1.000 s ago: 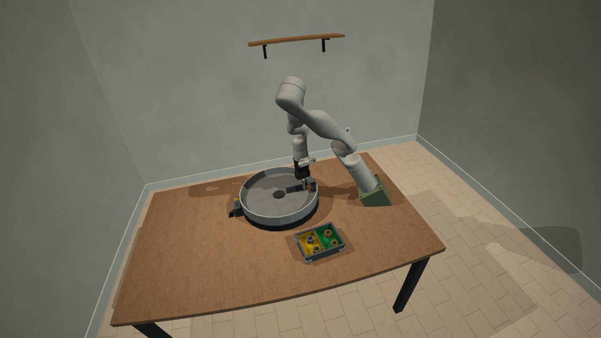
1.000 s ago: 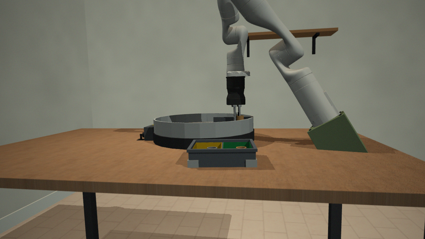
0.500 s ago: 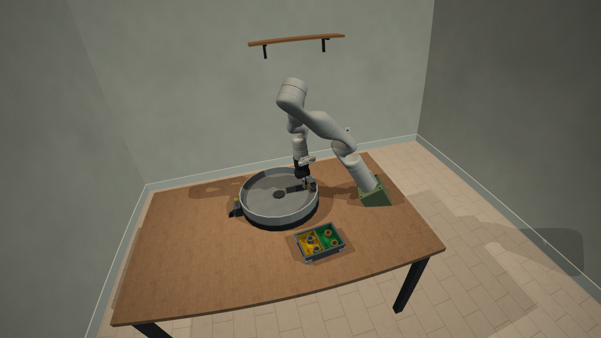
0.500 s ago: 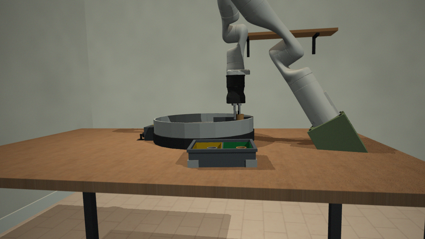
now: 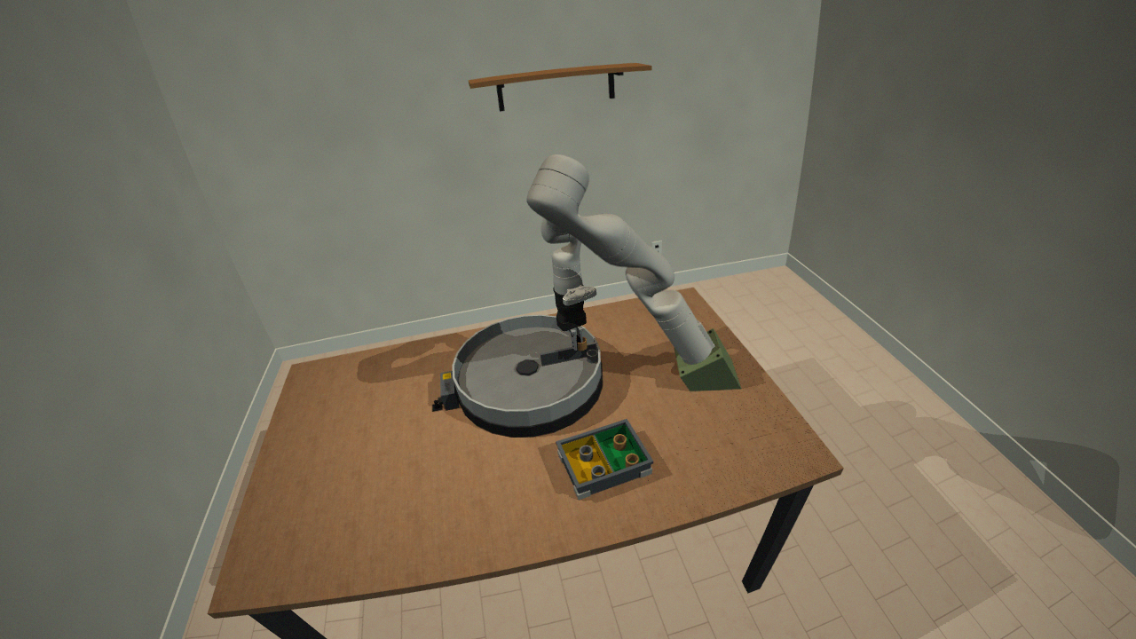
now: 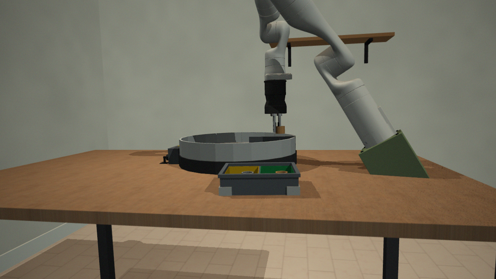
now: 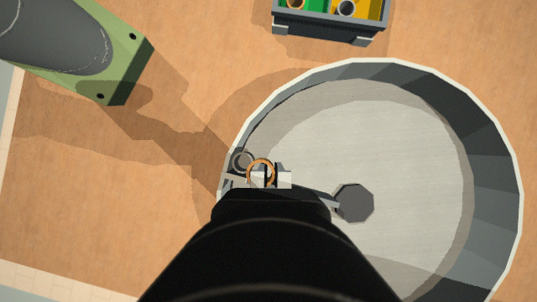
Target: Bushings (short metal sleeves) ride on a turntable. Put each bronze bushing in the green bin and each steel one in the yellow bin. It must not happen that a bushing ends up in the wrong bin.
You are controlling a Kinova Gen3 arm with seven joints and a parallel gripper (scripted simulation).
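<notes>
My gripper is now 320 mm to the right of the bin, 110 mm above it and 70 mm short of it. Also, from my hand: grey turntable 140 mm ahead, 80 mm below, 50 mm to the right.
</notes>
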